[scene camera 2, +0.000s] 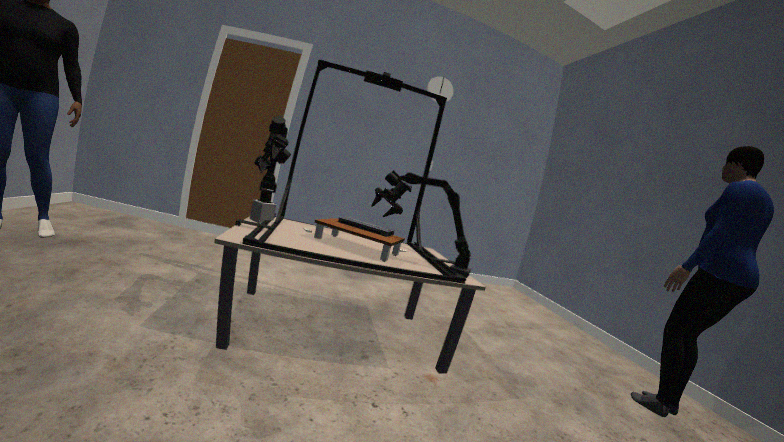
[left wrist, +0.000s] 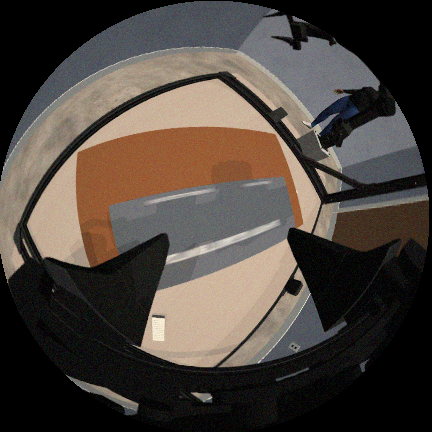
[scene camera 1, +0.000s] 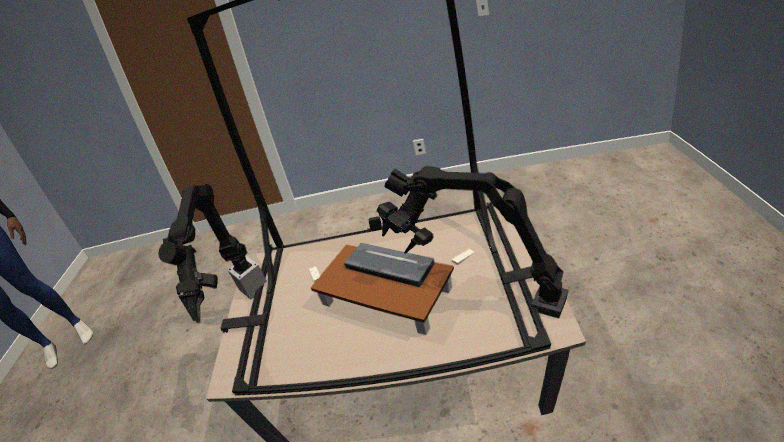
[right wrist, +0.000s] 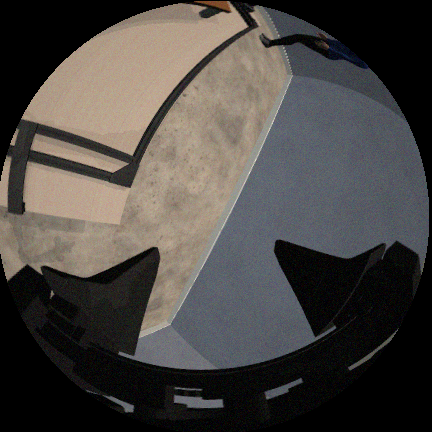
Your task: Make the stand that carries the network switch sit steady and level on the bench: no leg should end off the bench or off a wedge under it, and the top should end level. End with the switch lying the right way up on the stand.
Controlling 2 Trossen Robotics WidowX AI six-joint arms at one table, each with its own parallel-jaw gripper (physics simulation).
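Where they show: left gripper, fingertip midpoint: [scene camera 2: 377,211] [left wrist: 229,237] [scene camera 1: 394,244]; right gripper, fingertip midpoint: [scene camera 2: 267,165] [scene camera 1: 196,321] [right wrist: 218,250]; left arm's base, link origin: [scene camera 2: 461,267] [scene camera 1: 550,296]; right arm's base, link origin: [scene camera 2: 264,201] [left wrist: 321,142] [scene camera 1: 242,267].
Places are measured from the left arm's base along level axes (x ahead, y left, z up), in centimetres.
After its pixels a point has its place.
Note:
The stand has an orange-brown top [scene camera 1: 373,293] {z 6.7, x 50.6, y 24.5 cm} [scene camera 2: 351,229] {z 6.7, x 53.3, y 26.0 cm} [left wrist: 175,155] {z 6.7, x 47.6, y 23.4 cm} and grey legs; a corner of the stand [right wrist: 212,5] shows in the right wrist view. I cannot tell whether its top is level or every leg touches. The grey switch [scene camera 1: 384,267] {z 9.4, x 51.9, y 15.3 cm} [scene camera 2: 366,226] {z 9.0, x 49.8, y 17.6 cm} [left wrist: 210,215] {z 9.4, x 50.5, y 13.5 cm} lies flat on its rear part. One pale wedge [scene camera 1: 462,256] {z -2.6, x 37.2, y -10.0 cm} [scene camera 2: 402,250] {z -2.4, x 36.4, y -7.9 cm} [left wrist: 158,328] {z -2.5, x 37.4, y -10.1 cm} lies right of the stand; another pale wedge [scene camera 1: 314,273] {z -2.6, x 85.7, y 19.3 cm} [scene camera 2: 308,229] {z -2.5, x 84.9, y 19.2 cm} lies left. My left gripper [scene camera 1: 395,242] {z 17.3, x 48.7, y 11.6 cm} [scene camera 2: 379,210] {z 17.3, x 48.7, y 11.6 cm} [left wrist: 229,237] {z 17.3, x 48.7, y 11.6 cm} is open above the switch. My right gripper [scene camera 1: 196,320] {z 28.9, x 72.8, y 70.9 cm} [scene camera 2: 258,165] {z 28.9, x 72.8, y 70.9 cm} [right wrist: 218,250] {z 28.9, x 72.8, y 70.9 cm} is open, beyond the bench's left side.
A black frame [scene camera 1: 384,377] {z -1.2, x 33.6, y 46.1 cm} [scene camera 2: 351,265] {z -2.7, x 36.6, y 48.8 cm} runs round the bench top [scene camera 1: 329,356] {z -3.3, x 55.0, y 47.0 cm}, with tall posts behind the stand. A person [scene camera 1: 27,285] [scene camera 2: 30,98] stands at the left, and another person [scene camera 2: 724,230] stands at the right in scene camera 2.

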